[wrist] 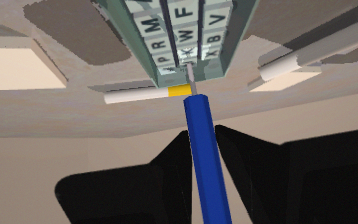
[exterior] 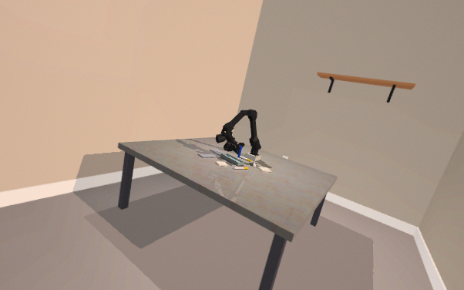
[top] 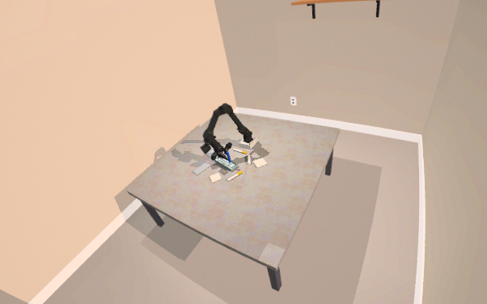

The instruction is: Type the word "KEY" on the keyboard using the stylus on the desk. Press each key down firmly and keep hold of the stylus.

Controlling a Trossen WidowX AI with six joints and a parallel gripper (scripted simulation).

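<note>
Right now my gripper tip is 6 cm to the left of the keyboard and 6 cm above it. The rest, counted from my gripper tip: white stick (13 cm behind, 7 cm to the left, 7 cm below); blue stylus (1 cm below); grey tip (5 cm below).
</note>
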